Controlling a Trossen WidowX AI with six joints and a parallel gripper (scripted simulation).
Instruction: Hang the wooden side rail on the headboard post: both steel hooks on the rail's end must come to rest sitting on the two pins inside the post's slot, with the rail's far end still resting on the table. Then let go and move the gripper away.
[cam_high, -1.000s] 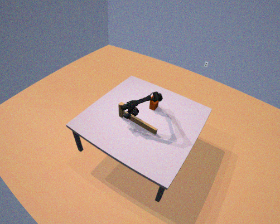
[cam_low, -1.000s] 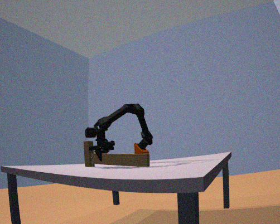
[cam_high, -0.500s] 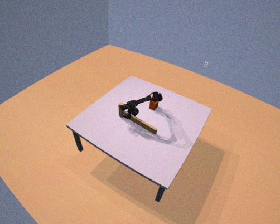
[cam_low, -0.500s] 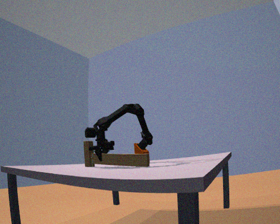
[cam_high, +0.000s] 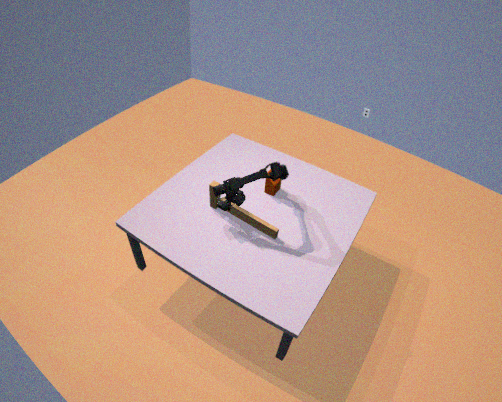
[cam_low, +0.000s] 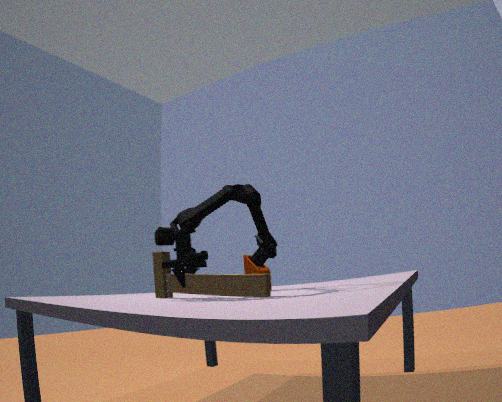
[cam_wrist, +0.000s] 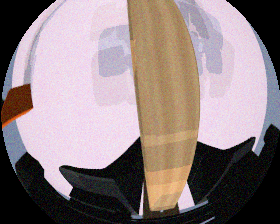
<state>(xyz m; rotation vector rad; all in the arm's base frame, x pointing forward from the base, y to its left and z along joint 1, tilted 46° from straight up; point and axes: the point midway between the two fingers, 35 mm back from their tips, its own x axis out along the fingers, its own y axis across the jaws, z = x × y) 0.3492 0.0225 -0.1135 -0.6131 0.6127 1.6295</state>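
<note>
Right now the headboard post is 12 cm to the right of my gripper tip, 4 cm above it and 1 cm ahead of it.
</note>
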